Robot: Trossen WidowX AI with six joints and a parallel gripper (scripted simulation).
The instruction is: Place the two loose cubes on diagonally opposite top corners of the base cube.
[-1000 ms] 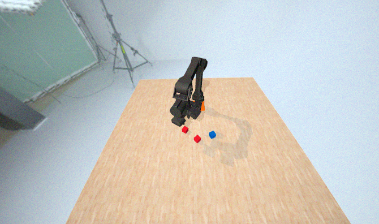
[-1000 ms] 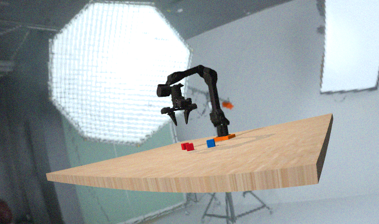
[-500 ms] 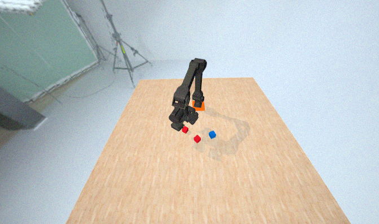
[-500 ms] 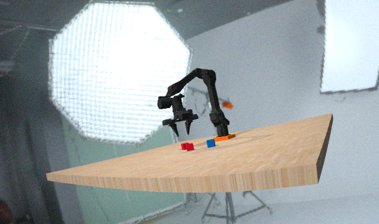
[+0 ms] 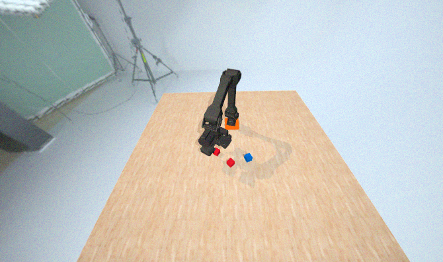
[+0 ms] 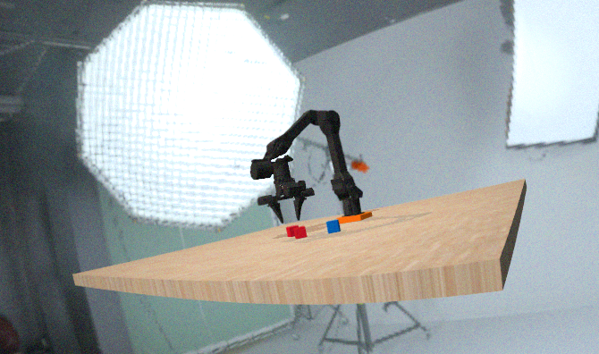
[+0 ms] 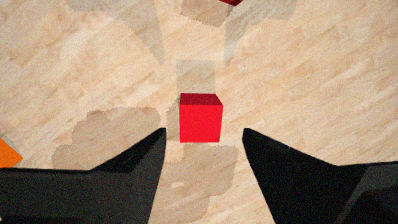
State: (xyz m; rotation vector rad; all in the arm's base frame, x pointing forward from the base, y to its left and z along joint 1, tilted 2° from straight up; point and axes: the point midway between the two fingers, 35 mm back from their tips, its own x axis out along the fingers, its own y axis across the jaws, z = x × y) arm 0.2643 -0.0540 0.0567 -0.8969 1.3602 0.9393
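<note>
The blue cube lies 19 cm to the left of my gripper tip and 3 cm below it.
</note>
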